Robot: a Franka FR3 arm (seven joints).
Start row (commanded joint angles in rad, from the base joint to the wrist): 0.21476 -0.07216 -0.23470 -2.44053 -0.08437 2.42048 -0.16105
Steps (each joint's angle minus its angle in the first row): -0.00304 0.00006 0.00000 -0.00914 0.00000 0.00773 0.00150; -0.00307 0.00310 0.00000 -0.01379 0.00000 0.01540 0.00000; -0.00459 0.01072 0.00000 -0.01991 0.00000 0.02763 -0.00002; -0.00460 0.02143 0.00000 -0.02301 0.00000 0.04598 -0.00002; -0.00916 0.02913 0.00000 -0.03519 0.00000 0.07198 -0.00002; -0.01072 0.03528 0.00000 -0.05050 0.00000 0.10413 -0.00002; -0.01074 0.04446 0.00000 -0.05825 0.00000 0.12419 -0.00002
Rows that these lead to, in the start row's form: 0.21172 -0.07210 -0.23470 -2.44967 -0.08437 2.42821 -0.15955; 0.21169 -0.06906 -0.23470 -2.45432 -0.08437 2.43588 -0.16105; 0.21017 -0.06144 -0.23470 -2.46044 -0.08437 2.44811 -0.16107; 0.21016 -0.05073 -0.23470 -2.46354 -0.08437 2.46646 -0.16107; 0.20560 -0.04303 -0.23470 -2.47572 -0.08437 2.49246 -0.16107; 0.20404 -0.03688 -0.23470 -2.49103 -0.08437 2.52461 -0.16107; 0.20402 -0.02770 -0.23470 -2.49878 -0.08437 2.54467 -0.16107
